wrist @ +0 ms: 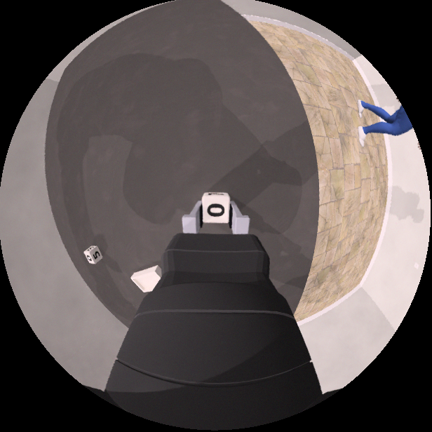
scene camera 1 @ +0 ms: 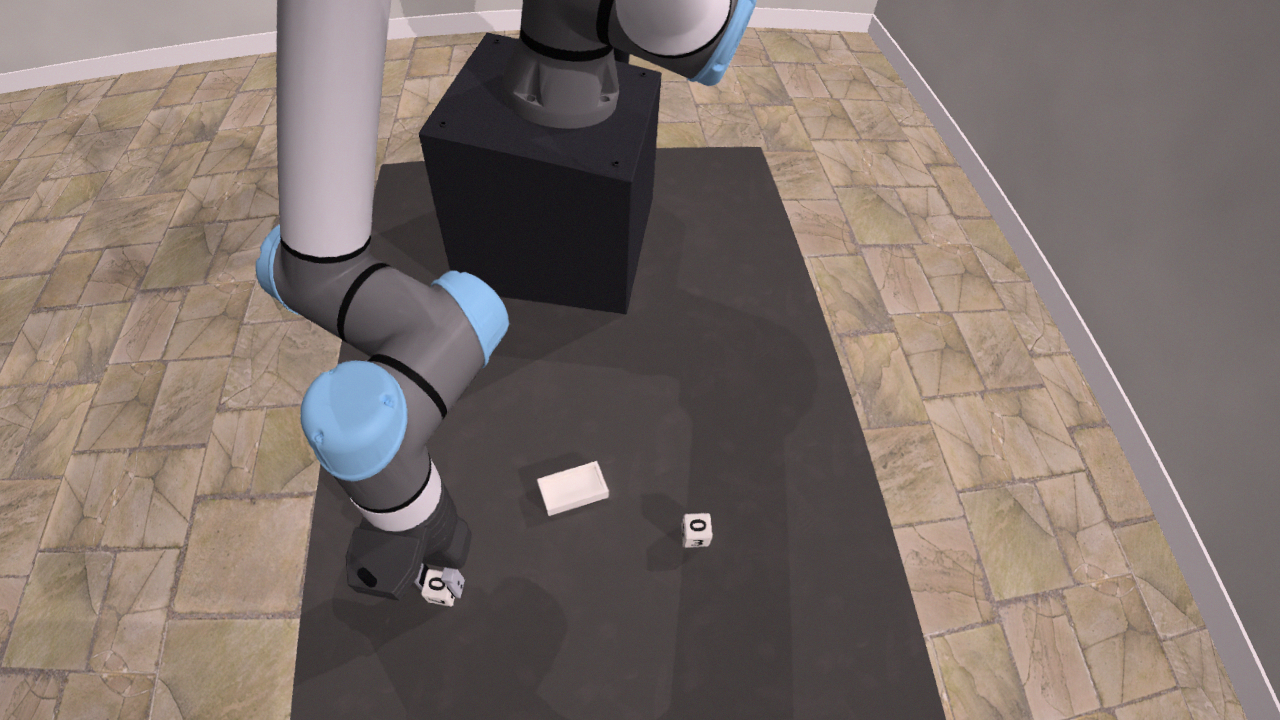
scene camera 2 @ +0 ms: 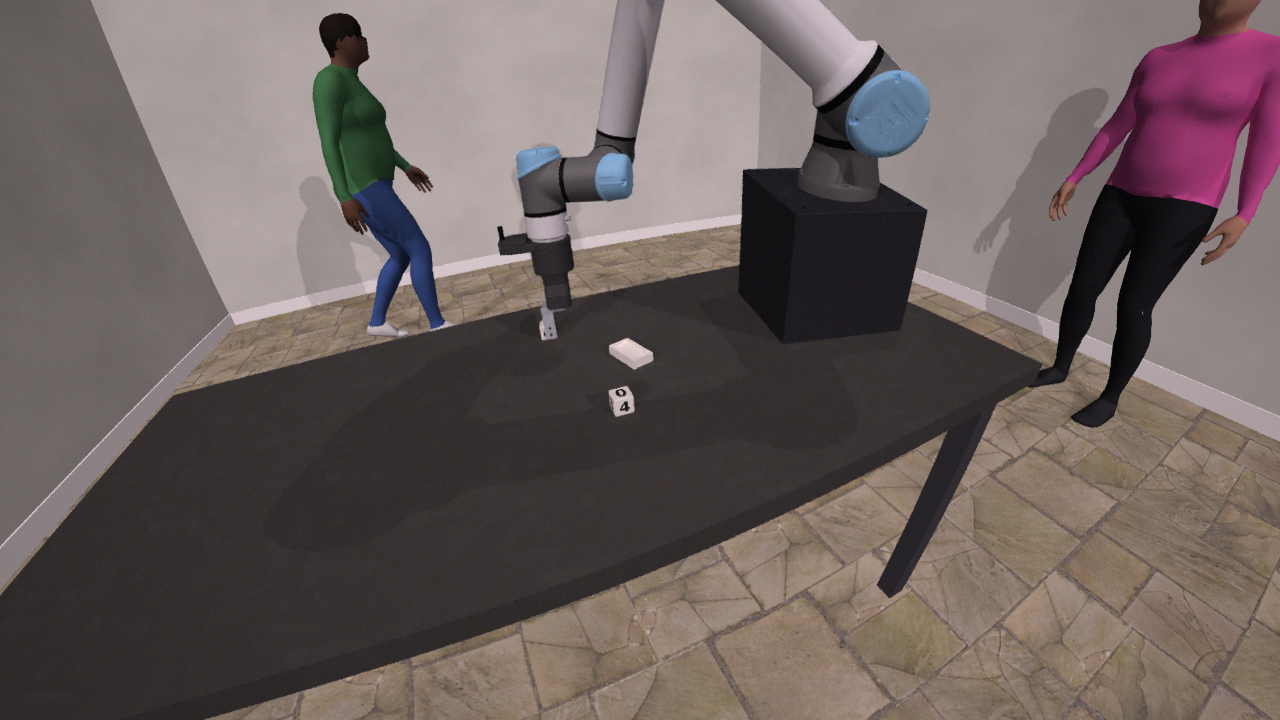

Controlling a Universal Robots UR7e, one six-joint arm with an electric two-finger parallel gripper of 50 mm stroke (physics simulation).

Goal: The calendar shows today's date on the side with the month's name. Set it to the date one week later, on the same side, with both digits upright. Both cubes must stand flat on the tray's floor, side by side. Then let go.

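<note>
My gripper (scene camera 1: 441,582) (wrist: 215,208) is shut on a white cube (scene camera 1: 435,589) (wrist: 215,201), one finger on each side. The held cube has a black 0 on its upper face; a finger partly covers it in both scene views. It is at or very near table level; any small gap is hard to tell. A second white cube (scene camera 1: 697,530) (scene camera 2: 621,401) (wrist: 93,255) stands apart on the table, with a 0 on top, a 4 on a side in scene view 2 and a 5 in the wrist view. The white tray (scene camera 1: 578,505) (scene camera 2: 631,351) (wrist: 145,281) is empty. No month's name is legible.
The tray lies between the two cubes in scene view 1, nearer the robot's black pedestal (scene camera 1: 537,214) (scene camera 2: 832,268). The dark table (scene camera 1: 617,626) (scene camera 2: 429,528) has its edge near the gripper's side. Two people stand beyond the table in scene view 2.
</note>
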